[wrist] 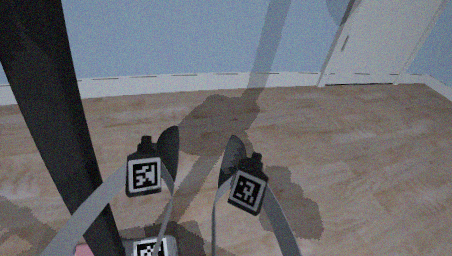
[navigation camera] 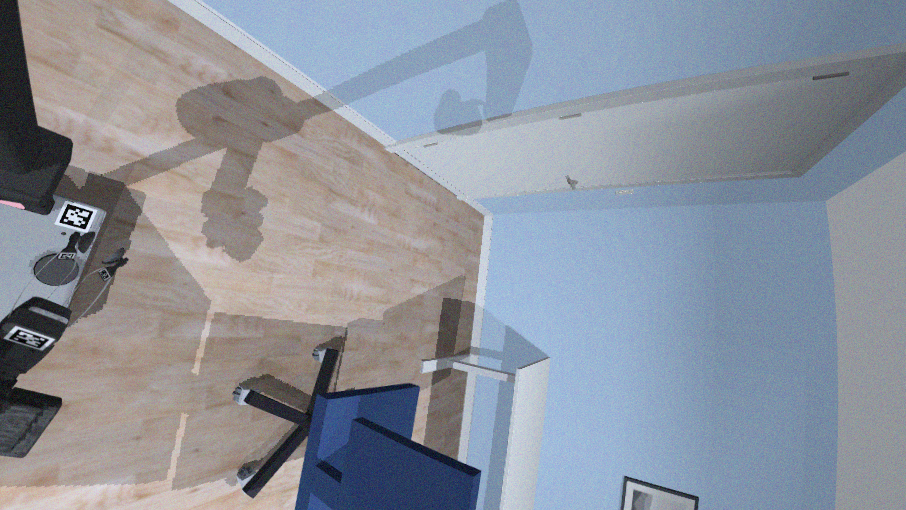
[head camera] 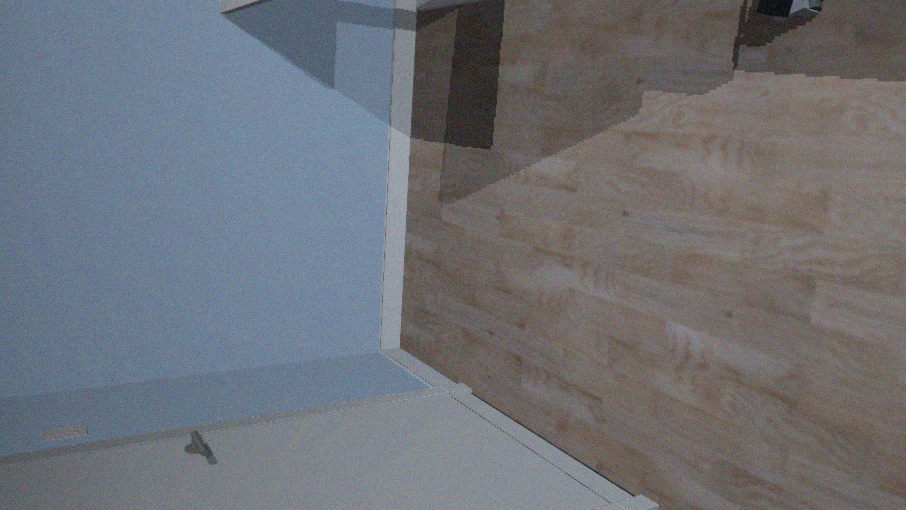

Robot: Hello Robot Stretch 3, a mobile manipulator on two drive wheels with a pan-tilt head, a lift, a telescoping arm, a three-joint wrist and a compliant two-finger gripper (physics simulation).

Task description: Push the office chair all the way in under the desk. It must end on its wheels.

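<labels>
Both the wrist view and the navigation camera view show the gripper, and the same spot on it is found at [wrist: 142, 173] and [navigation camera: 65, 256]. In the head camera view the gripper is out of frame.
</labels>
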